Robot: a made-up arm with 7 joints. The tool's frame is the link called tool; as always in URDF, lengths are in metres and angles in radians. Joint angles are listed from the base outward. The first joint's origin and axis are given. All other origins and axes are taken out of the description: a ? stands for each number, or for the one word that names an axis. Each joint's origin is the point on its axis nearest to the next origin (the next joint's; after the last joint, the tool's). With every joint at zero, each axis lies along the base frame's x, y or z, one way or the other. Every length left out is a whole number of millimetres.
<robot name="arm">
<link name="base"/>
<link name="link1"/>
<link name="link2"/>
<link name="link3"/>
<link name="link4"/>
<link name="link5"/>
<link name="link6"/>
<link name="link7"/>
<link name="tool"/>
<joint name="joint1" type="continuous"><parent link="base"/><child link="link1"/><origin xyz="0.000 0.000 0.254" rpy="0.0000 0.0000 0.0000"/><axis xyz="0 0 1"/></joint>
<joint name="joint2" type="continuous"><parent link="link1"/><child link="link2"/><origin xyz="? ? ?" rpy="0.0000 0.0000 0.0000"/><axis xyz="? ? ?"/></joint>
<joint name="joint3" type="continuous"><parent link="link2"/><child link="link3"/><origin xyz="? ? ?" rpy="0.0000 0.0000 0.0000"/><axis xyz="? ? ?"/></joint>
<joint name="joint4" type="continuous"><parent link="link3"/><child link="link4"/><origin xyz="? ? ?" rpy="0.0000 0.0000 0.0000"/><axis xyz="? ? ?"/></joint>
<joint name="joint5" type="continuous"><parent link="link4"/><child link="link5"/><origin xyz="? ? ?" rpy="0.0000 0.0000 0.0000"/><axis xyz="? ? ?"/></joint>
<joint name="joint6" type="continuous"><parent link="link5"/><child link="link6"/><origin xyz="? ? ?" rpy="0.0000 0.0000 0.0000"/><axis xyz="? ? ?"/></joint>
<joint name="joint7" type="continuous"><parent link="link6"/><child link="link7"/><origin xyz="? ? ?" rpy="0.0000 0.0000 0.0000"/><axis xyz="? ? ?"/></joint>
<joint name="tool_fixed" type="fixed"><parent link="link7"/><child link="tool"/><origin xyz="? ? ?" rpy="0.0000 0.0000 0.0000"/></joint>
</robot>
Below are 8 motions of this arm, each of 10 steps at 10 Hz.
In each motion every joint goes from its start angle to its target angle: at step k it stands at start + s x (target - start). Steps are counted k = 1, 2, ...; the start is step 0. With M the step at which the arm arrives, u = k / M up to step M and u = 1 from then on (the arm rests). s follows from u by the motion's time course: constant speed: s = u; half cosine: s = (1 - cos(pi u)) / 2; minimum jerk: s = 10 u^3 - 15 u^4 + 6 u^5.
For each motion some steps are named. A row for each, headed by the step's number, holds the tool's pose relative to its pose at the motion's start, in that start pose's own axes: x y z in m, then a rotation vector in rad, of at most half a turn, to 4 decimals.
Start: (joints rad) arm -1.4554 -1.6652 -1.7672 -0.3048 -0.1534 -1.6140 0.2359
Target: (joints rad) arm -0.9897 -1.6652 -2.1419 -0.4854 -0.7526 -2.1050 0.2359
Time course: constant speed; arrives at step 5
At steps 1, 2, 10:
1: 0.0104 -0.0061 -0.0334 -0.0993 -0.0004 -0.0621
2: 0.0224 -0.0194 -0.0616 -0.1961 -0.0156 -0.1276
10: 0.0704 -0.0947 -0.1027 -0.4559 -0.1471 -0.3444

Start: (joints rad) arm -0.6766 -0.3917 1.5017 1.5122 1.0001 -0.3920 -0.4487
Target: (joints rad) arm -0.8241 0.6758 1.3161 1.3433 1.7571 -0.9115 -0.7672
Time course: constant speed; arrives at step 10
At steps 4, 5, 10:
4: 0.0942 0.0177 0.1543 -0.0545 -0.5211 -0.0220
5: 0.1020 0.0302 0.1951 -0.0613 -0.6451 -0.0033
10: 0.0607 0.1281 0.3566 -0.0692 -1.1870 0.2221

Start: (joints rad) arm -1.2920 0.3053 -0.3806 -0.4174 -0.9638 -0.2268 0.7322
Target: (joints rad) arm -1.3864 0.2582 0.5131 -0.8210 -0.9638 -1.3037 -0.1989
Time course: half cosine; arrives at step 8
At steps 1, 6, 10:
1: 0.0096 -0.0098 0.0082 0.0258 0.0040 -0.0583
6: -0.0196 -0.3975 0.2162 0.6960 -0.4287 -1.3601
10: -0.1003 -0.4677 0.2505 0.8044 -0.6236 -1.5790

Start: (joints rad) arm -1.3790 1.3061 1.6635 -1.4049 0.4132 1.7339 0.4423
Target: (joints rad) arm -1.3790 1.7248 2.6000 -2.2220 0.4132 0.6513 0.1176
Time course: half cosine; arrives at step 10
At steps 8, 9, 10:
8: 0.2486 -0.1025 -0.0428 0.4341 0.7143 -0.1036
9: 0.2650 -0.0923 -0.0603 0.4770 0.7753 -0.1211
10: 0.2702 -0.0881 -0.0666 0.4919 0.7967 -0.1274

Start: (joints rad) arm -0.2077 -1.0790 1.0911 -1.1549 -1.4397 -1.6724 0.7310
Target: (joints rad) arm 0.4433 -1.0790 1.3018 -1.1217 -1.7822 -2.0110 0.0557
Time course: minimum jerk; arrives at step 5
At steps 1, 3, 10:
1: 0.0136 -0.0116 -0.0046 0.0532 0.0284 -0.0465
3: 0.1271 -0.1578 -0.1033 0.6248 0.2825 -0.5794
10: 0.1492 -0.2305 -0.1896 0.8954 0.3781 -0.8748

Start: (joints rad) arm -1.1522 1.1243 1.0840 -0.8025 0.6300 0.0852 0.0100
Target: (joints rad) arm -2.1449 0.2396 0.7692 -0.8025 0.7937 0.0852 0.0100
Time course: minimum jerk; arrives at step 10
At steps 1, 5, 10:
1: 0.0004 0.0054 0.0004 -0.0038 0.0003 0.0089
5: -0.0623 0.2710 -0.0730 -0.2682 0.1261 0.4759
10: -0.2322 0.3314 -0.2733 -0.6308 0.4408 0.7992

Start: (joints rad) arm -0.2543 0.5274 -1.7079 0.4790 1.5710 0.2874 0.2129
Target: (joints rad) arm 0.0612 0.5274 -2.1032 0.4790 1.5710 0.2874 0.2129
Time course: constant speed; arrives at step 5
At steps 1, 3, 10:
1: -0.0195 0.0336 -0.0173 0.0117 0.0508 0.1120
3: -0.0735 0.0882 -0.0485 0.0229 0.1568 0.3347
10: -0.1427 0.1215 -0.0748 0.0179 0.2688 0.5548

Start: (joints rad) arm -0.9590 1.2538 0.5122 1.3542 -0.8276 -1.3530 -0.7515
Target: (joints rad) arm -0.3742 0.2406 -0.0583 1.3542 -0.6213 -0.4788 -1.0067
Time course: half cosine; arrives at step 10
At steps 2, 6, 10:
2: -0.0370 0.0357 0.0492 0.0603 -0.0762 0.1261
6: -0.3837 0.0962 0.1878 0.1908 -0.4529 0.9598
10: -0.5783 0.0034 0.1350 0.0797 -0.6226 1.4948

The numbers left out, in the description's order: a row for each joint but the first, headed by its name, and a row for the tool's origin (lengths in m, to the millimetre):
joint2: xyz -0.105 -0.111 0.000, axis 1 0 0
joint3: xyz 0.000 0.074 0.064, axis 0 -1 0
joint4: xyz 0.059 0.000 0.154, axis 0 0 -1
joint5: xyz 0.095 -0.282 0.000, axis 0 -1 0
joint6: xyz 0.175 0.000 -0.091, axis 0 0 1
joint7: xyz 0.102 0.180 0.000, axis -1 0 0
tool: xyz 0.000 0.125 -0.068

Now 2 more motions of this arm.
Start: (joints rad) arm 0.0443 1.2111 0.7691 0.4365 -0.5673 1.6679 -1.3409
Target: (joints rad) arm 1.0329 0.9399 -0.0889 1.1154 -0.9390 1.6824 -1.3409
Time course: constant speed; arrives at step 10
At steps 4, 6, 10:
4: 0.0933 0.0159 0.1982 0.7615 -0.2257 -0.2504
6: 0.1523 -0.0182 0.2931 1.0848 -0.3531 -0.4478
10: 0.2821 -0.1681 0.4280 1.5498 -0.6039 -0.9948

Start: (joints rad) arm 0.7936 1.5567 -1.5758 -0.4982 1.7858 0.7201 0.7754
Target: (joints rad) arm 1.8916 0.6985 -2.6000 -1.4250 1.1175 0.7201 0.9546
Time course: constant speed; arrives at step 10
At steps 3, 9, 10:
3: -0.2283 0.1194 0.0599 0.3881 0.6535 0.1413
9: -0.3629 0.0933 0.4287 0.7841 1.9347 0.0303
10: -0.3452 0.0725 0.4699 0.7662 2.1209 -0.0293

